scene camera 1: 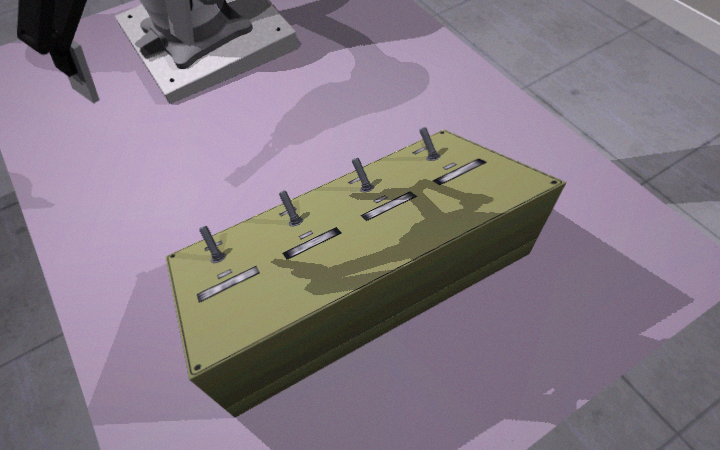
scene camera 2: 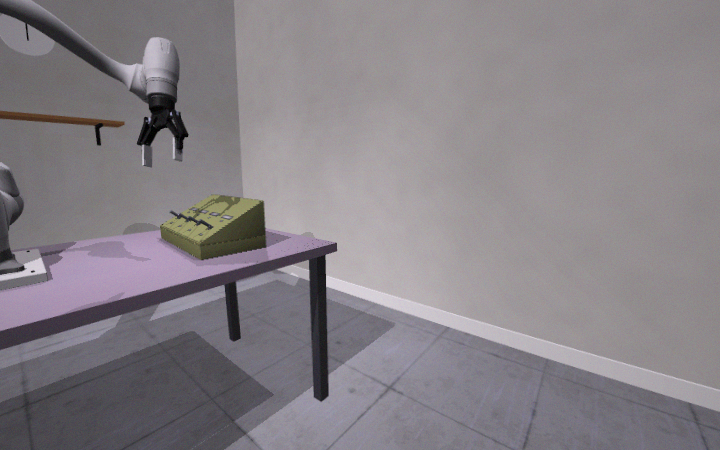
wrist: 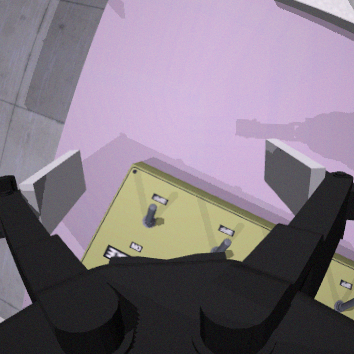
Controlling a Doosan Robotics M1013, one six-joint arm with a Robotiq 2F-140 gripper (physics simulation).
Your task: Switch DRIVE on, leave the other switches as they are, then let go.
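Pixels of known places: gripper, between the fingertips: [scene camera 1: 137, 64] [scene camera 2: 162, 163] [wrist: 172, 164]; arm's base, origin of its link: [scene camera 1: 197, 28].
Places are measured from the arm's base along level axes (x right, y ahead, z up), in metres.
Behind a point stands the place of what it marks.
A yellow-green sloped switch box [scene camera 1: 238, 323] @[x 0.291, y 0.697, z 0.132 m] [scene camera 2: 233, 236] @[x 0.338, y 0.600, z 0.031 m] [wrist: 185, 235] @[x 0.197, y 0.568, z 0.058 m] stands on the table. Its toggle switches stand in a row: the leftmost [scene camera 1: 210, 243] @[x 0.258, y 0.548, z 0.082 m], the second [scene camera 1: 290, 208] @[x 0.140, y 0.571, z 0.081 m], the third [scene camera 1: 362, 174] @[x 0.023, y 0.592, z 0.082 m] and the rightmost [scene camera 1: 427, 143] @[x -0.093, y 0.611, z 0.081 m] in scene camera 1. All levers lean alike towards the box's low edge, away from the nameplates. The nameplates, such as the leftmost [scene camera 1: 228, 283] @[x 0.271, y 0.623, z 0.093 m], are not legible, so I cannot tell which switch is DRIVE. My gripper [scene camera 2: 162, 157] @[x 0.216, y 0.436, z 0.292 m] [wrist: 172, 164] @[x 0.216, y 0.436, z 0.292 m] is open and empty, high above the low side of the box, touching nothing.
The pink table top [scene camera 1: 132, 132] @[x 0.238, y 0.148, z -0.034 m] [scene camera 2: 106, 275] @[x 0.229, y 0.240, z -0.034 m] [wrist: 180, 75] @[x 0.281, y 0.311, z -0.034 m] carries the arm's pale base plate [scene camera 1: 228, 66] @[x 0.010, y 0.141, z -0.006 m] [scene camera 2: 39, 270] @[x 0.117, y 0.115, z -0.007 m]. A wooden wall shelf [scene camera 2: 58, 119] is behind the arm. The arm's shadow falls on the box and table.
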